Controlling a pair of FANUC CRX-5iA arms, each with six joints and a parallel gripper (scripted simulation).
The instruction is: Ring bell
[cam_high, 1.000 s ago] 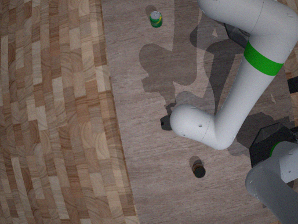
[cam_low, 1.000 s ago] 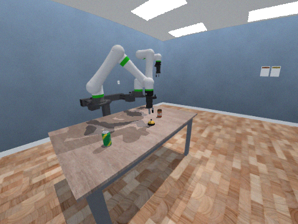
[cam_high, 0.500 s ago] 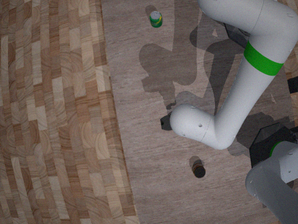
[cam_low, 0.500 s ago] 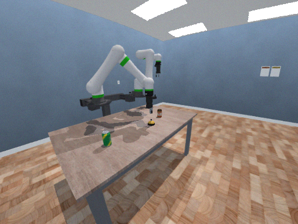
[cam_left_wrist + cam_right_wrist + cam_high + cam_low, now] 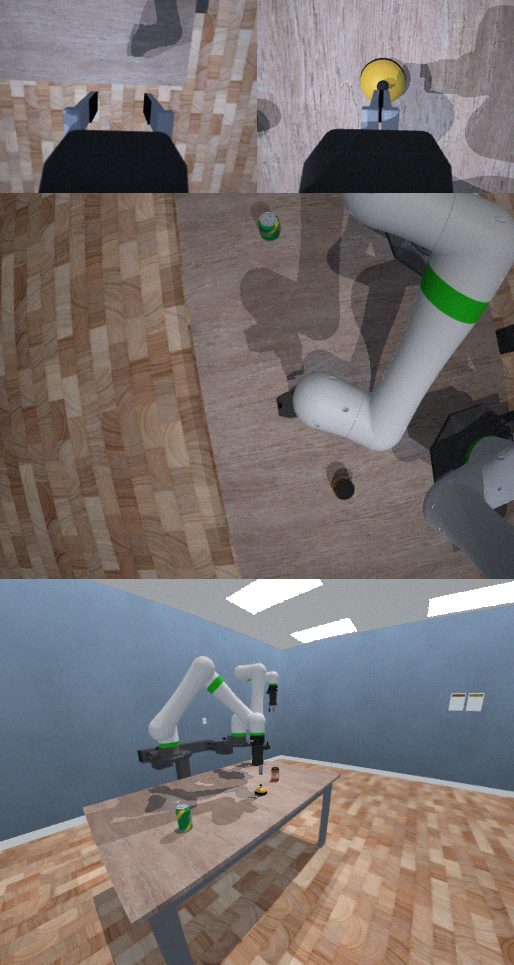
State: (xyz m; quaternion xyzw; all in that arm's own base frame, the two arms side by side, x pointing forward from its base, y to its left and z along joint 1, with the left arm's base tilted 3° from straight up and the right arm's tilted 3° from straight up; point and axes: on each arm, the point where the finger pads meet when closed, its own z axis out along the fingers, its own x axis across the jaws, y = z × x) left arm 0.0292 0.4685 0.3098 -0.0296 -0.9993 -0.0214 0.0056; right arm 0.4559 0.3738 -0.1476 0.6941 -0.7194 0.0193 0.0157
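Right now my right hand is 10 cm above the button. From my right hand the other things lie so: bell 12 cm below; can 57 cm to the right, 9 cm below.
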